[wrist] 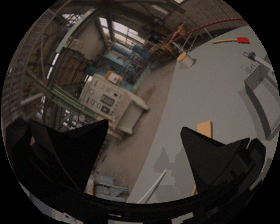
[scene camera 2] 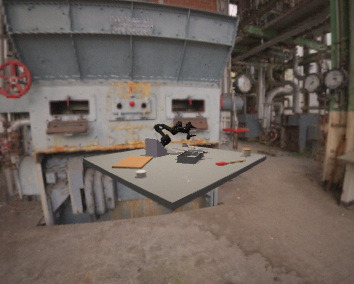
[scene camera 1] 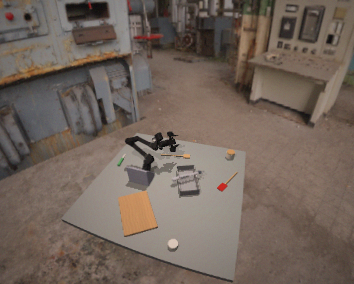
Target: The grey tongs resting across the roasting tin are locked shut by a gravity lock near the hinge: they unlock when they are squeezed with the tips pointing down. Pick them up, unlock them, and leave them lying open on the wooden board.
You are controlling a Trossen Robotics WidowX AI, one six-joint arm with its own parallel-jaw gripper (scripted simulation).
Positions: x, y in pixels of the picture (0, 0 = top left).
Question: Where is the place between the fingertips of the gripper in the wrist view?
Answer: At 146, 127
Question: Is the gripper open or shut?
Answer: Open.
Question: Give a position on a wooden board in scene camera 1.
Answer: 137, 216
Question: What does the gripper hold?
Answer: Nothing.
